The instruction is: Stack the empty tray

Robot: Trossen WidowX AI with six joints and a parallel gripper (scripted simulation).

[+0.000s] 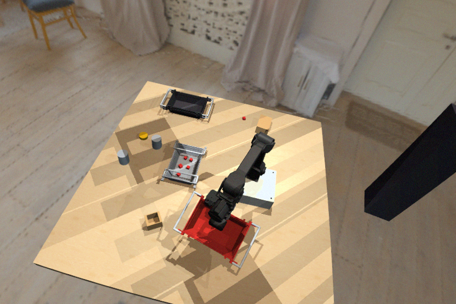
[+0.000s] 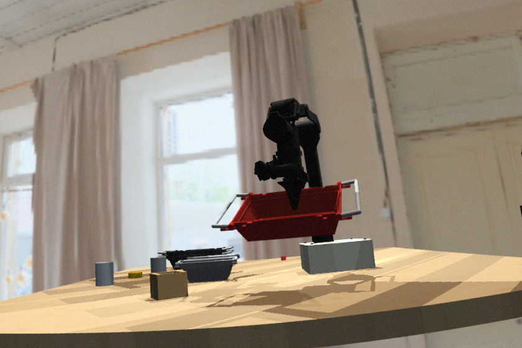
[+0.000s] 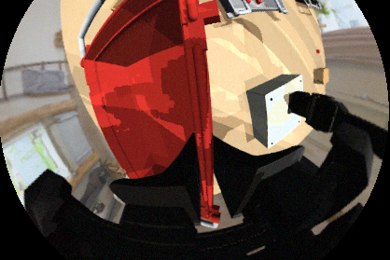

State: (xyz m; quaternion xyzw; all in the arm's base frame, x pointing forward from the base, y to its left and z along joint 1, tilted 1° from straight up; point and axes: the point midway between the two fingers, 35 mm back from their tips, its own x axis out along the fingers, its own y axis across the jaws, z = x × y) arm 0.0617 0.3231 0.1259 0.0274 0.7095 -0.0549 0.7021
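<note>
Right now the red tray is 70 mm to the left of my gripper tip and 10 mm ahead of it. The rest, counted from my gripper tip: wooden block 770 mm to the right, 150 mm below, 10 mm behind; then small box 290 mm ahead, 160 mm below, 90 mm to the left; then yellow disc 620 mm ahead, 340 mm to the right, 170 mm below.
</note>
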